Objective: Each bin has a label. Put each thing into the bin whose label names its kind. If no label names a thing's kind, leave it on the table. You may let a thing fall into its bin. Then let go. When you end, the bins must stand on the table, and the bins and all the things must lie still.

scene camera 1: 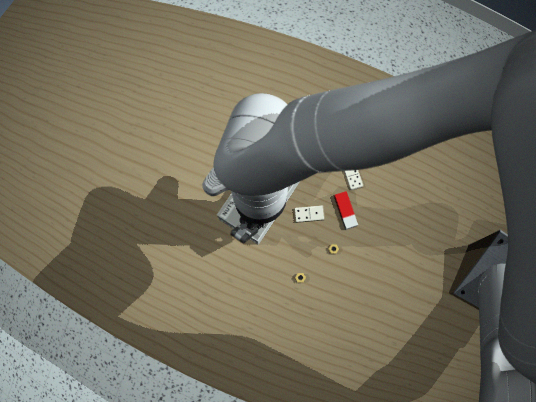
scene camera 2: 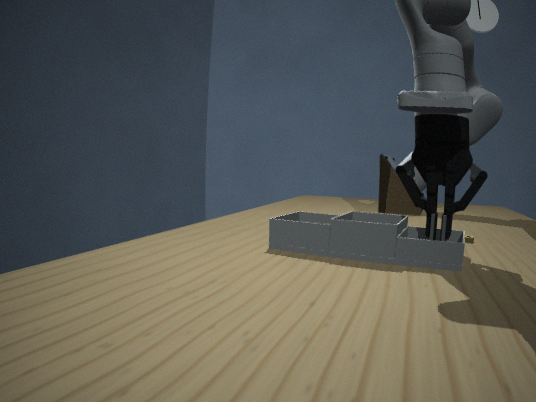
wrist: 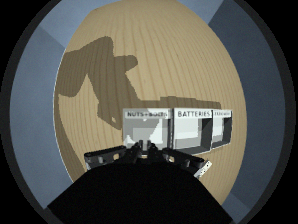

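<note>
In scene camera 2 I see my gripper (scene camera 2: 437,242) together with a bin (scene camera 2: 370,240). Scene camera 1 gives me the bin (scene camera 1: 228,214) as well. The wrist view shows me both the bin (wrist: 190,131) and my gripper (wrist: 144,144).
</note>
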